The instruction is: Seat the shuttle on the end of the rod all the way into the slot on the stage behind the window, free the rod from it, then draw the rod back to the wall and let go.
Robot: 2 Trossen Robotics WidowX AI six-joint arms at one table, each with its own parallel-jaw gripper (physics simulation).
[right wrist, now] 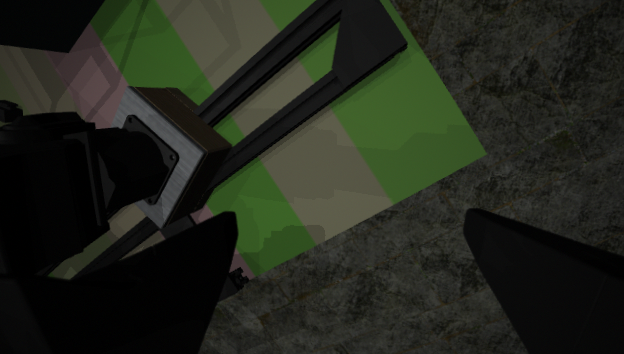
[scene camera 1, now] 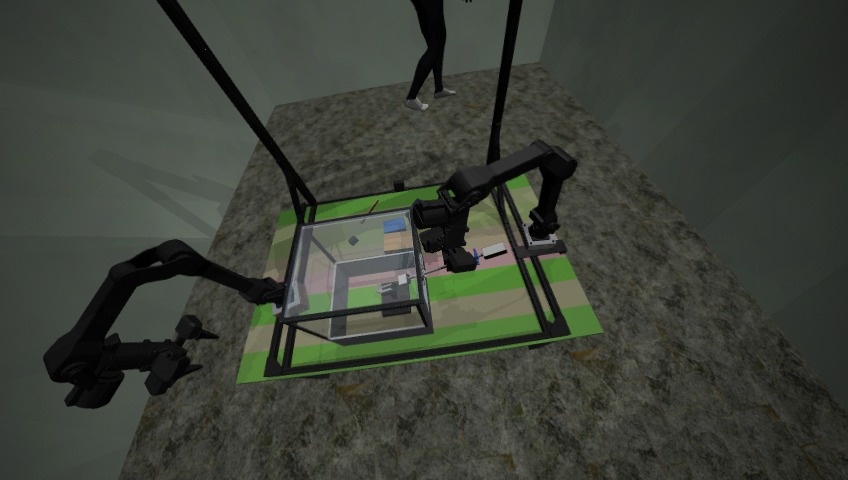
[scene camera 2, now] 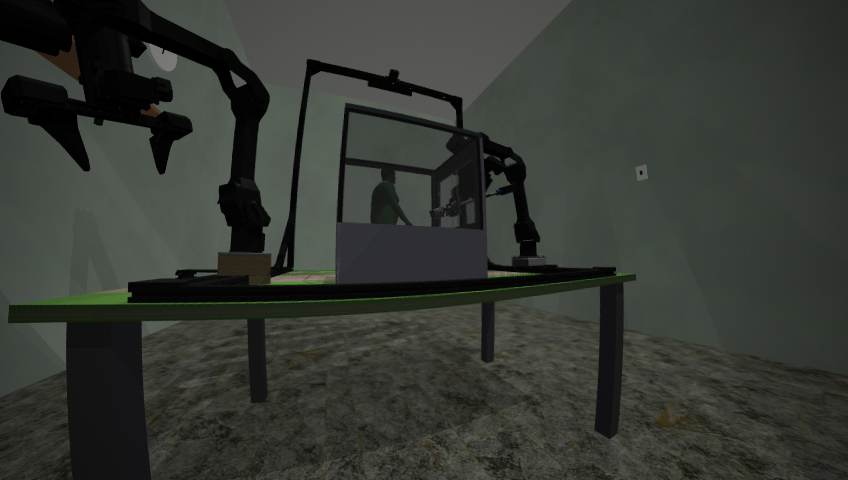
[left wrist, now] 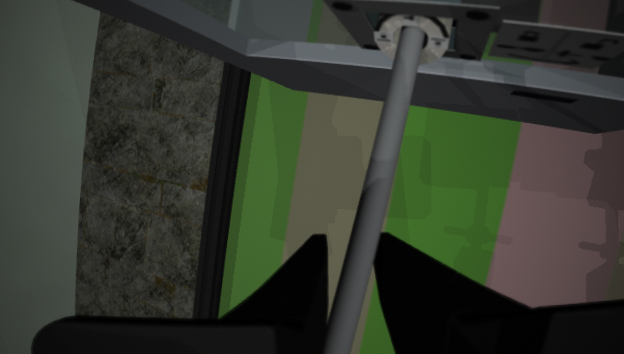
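Pixels of known places: left gripper, between the fingertips: (scene camera 1: 447,269) (left wrist: 349,247); right gripper, between the fingertips: (right wrist: 350,222) (scene camera 1: 210,351) (scene camera 2: 128,172); left arm's base, origin of its link: (scene camera 1: 538,233) (scene camera 2: 528,256); right arm's base, origin of its link: (right wrist: 143,160) (scene camera 2: 246,252).
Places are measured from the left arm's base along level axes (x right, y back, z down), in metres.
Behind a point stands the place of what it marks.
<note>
The white shuttle (scene camera 1: 403,278) @(x -0.192, y -0.492, z -0.129 m) is on the inner end of the grey rod (scene camera 1: 436,271) @(x -0.189, y -0.393, z -0.158 m) (left wrist: 381,180) @(x -0.183, y -0.384, z -0.164 m), inside the clear-walled box. It appears beside the forked grey slot piece (scene camera 1: 385,289) on the dark stage (scene camera 1: 396,306) @(x -0.322, y -0.480, z -0.286 m), towards its right; their exact gap and heights cannot be told. The rod passes through a pale round collar (left wrist: 384,41) @(x -0.196, y -0.427, z -0.144 m) in the box's wall. My left gripper (scene camera 1: 446,269) @(x -0.188, y -0.361, z -0.159 m) (left wrist: 349,247) @(x -0.188, y -0.361, z -0.159 m) is shut on the rod outside that wall. My right gripper (scene camera 1: 208,352) @(x -0.367, y -1.051, z -0.121 m) (scene camera 2: 124,171) @(x -0.367, y -1.051, z -0.121 m) (right wrist: 350,222) @(x -0.367, y -1.051, z -0.121 m) is open and empty, beyond the table's left edge in scene camera 1.
The box's dark frame (scene camera 1: 357,312) @(x -0.329, y -0.562, z -0.286 m) and grey lower panel (scene camera 2: 410,252) @(x -0.330, y -0.600, z -0.009 m) enclose the stage. A blue block (scene camera 1: 393,225) @(x 0.117, y -0.561, z 0.020 m) and a tan block (scene camera 1: 397,242) @(x 0.018, y -0.539, z 0.000 m) show through the box's top. The rod's outer part carries a blue piece (scene camera 1: 476,256) @(x -0.180, y -0.283, z -0.206 m) and a white block (scene camera 1: 493,249) @(x -0.176, y -0.241, z -0.227 m).
</note>
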